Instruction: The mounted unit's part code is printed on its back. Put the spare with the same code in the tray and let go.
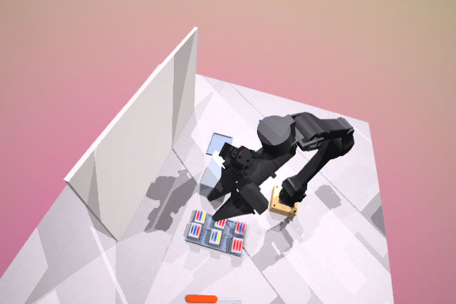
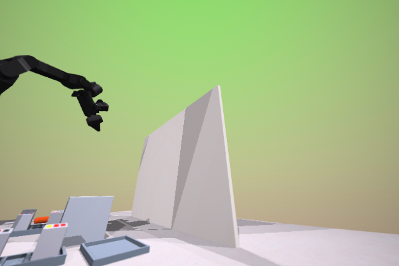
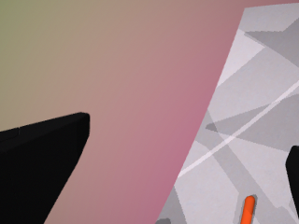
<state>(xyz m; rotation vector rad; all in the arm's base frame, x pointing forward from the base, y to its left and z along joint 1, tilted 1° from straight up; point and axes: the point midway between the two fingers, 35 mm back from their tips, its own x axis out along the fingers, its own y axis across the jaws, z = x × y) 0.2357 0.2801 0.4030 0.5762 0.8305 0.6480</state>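
Right now my gripper tip is 1 cm past the grey spare block, 46 cm to the left of it and 39 cm above it. Round my gripper tip: dark puck: 13 cm behind, 26 cm to the right, 42 cm below; mounted unit: 4 cm ahead, 28 cm to the right, 38 cm below; grey wall panel: 29 cm ahead, 29 cm to the right, 21 cm below.
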